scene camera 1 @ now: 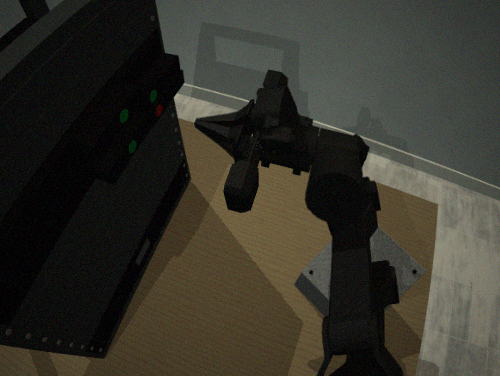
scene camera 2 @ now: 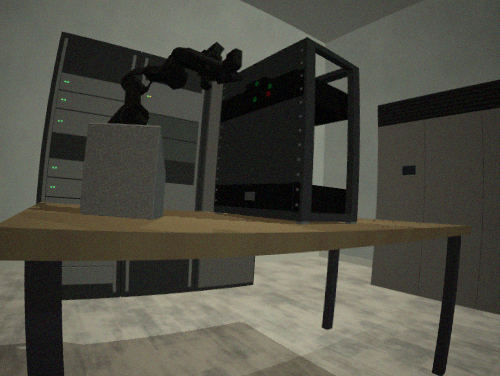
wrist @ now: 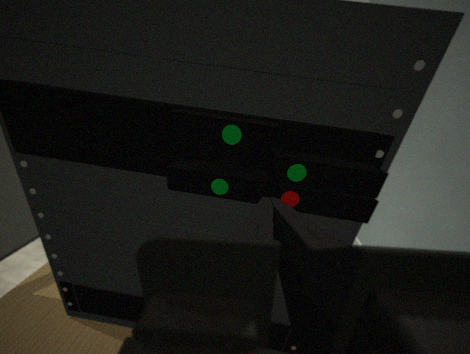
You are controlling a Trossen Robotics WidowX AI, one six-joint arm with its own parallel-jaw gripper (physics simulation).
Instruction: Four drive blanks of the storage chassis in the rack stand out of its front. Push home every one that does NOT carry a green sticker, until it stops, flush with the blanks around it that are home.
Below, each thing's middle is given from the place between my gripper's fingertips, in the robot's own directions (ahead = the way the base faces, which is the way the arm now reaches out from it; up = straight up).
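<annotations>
Rack (scene camera 1: 96, 186): 8 cm to the left of my hand, 27 cm ahead of it, 15 cm below it.
</annotations>
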